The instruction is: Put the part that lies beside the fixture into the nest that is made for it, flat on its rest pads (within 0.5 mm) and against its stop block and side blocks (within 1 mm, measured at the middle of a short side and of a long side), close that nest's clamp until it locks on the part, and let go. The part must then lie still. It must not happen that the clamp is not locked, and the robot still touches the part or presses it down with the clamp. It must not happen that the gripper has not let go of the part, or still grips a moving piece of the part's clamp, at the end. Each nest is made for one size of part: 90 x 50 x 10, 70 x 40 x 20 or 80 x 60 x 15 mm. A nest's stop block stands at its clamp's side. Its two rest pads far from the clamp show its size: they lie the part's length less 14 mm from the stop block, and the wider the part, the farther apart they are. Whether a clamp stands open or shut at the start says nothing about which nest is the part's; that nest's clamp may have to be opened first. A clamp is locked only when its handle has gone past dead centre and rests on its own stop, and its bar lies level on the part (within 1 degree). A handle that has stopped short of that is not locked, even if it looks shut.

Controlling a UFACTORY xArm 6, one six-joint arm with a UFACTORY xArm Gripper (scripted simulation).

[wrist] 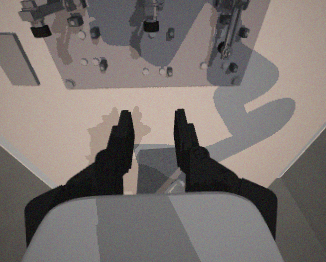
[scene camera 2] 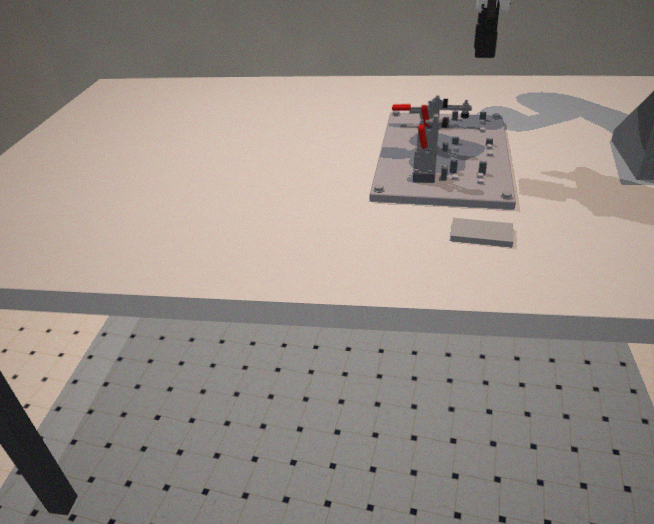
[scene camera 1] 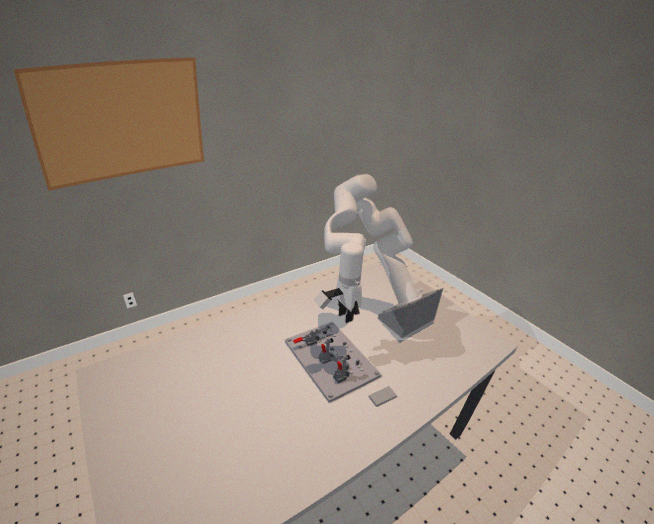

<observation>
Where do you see a grey fixture plate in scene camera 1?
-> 322, 374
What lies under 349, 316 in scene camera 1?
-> The gripper.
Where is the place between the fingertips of the gripper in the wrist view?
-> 153, 122
</observation>
